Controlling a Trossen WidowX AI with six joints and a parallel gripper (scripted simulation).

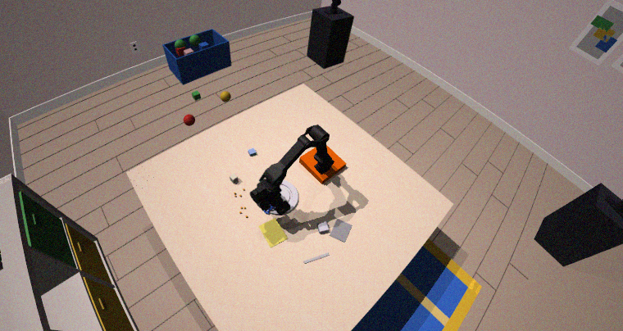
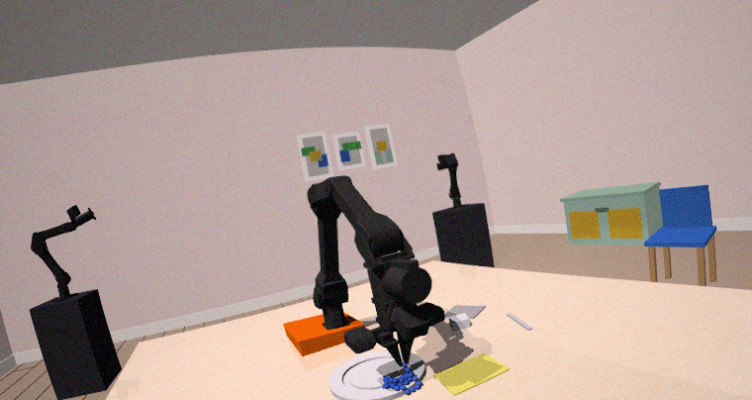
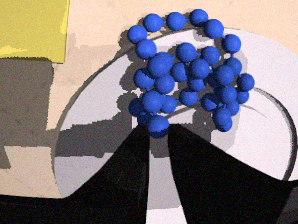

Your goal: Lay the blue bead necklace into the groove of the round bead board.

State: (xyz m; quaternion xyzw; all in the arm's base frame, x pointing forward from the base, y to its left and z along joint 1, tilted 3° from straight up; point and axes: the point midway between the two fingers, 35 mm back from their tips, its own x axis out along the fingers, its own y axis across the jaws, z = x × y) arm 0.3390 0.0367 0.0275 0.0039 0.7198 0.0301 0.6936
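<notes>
Right now the round bead board is 6 cm behind my gripper tip, 4 cm to the right of it and 3 cm below it. From my gripper tip the other things lie so: yellow sheet (7 cm ahead, 10 cm to the left, 4 cm below); small grey block (13 cm behind, 22 cm to the left, 3 cm below); pale cube (8 cm ahead, 25 cm to the right, 2 cm below).
</notes>
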